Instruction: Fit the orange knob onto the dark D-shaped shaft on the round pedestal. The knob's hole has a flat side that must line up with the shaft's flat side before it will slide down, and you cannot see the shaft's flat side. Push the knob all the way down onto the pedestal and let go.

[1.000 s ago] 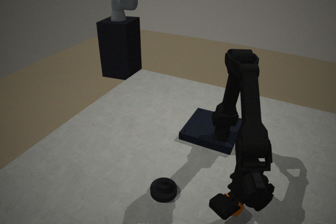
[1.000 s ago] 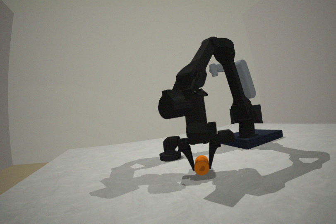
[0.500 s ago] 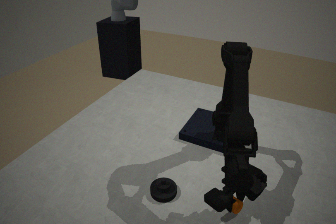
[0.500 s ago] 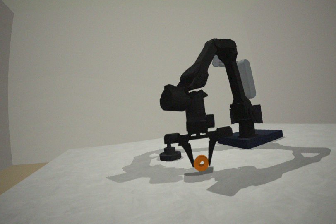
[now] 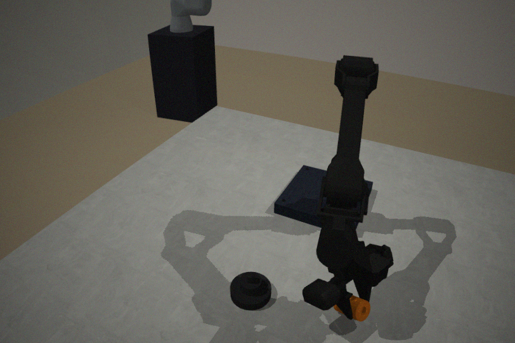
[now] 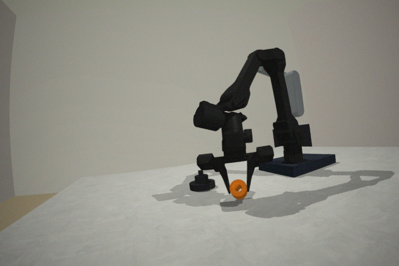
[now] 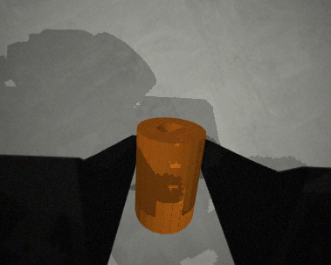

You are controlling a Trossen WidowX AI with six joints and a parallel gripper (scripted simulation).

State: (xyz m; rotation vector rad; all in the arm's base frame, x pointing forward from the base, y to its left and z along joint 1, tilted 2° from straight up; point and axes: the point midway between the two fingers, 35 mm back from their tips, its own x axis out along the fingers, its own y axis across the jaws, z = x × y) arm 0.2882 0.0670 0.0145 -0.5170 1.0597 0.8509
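Now: gripper tip 22 cm to the left of the dark round pedestal. Also, from my gripper tip: orange knob (1 cm to the right, 1 cm behind).
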